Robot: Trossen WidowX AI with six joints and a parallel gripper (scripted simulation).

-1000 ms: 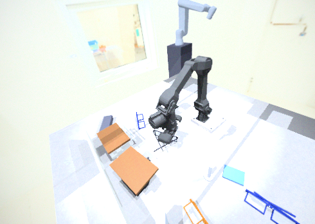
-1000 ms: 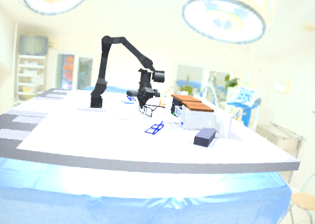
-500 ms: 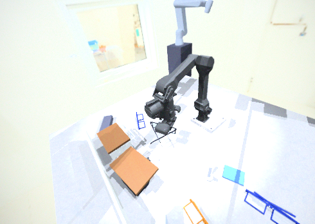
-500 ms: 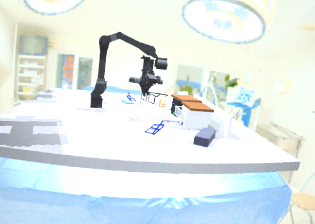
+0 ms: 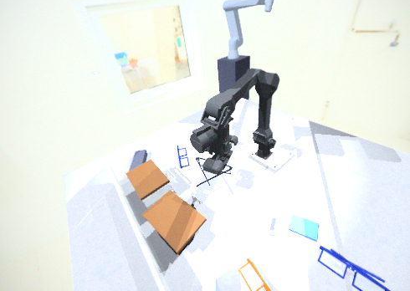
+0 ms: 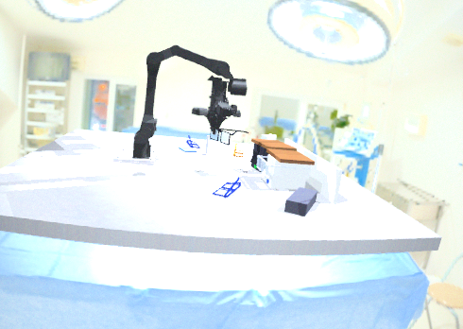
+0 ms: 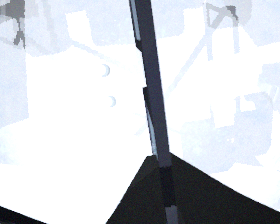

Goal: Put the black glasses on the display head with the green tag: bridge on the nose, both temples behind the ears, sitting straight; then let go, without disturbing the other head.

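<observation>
Now: the blue card 6 cm behind my gripper tip, 30 cm to the left of it and 12 cm below it. From my gripper tip the other things lie so: white stand: 2 cm ahead, 23 cm to the left, 10 cm below; long white rail: 34 cm ahead, 11 cm to the right, 7 cm below; brown-topped head: 20 cm ahead, 21 cm to the right, 7 cm below.
</observation>
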